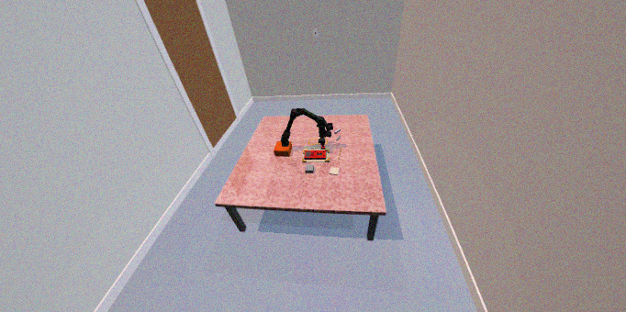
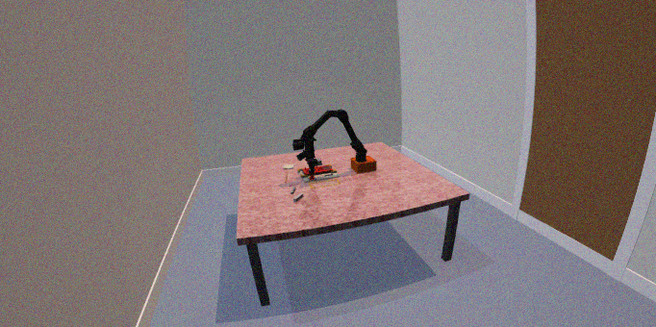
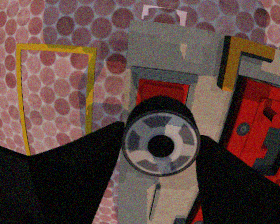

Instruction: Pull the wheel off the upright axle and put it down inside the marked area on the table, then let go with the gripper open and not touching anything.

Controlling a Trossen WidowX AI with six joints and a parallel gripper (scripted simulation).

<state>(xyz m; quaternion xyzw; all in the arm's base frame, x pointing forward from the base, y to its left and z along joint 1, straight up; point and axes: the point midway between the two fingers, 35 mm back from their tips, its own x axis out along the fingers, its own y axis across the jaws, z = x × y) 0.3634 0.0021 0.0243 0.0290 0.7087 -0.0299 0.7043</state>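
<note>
Right now the grey plate is 100 mm to the right of my gripper tip, 60 mm behind it and 50 mm below it. The rest, counted from my gripper tip: thin stick: 150 mm ahead, 100 mm to the right, 60 mm below; grey block: 290 mm to the right, 120 mm behind, 40 mm below; dark wheel: right at my gripper tip.
</note>
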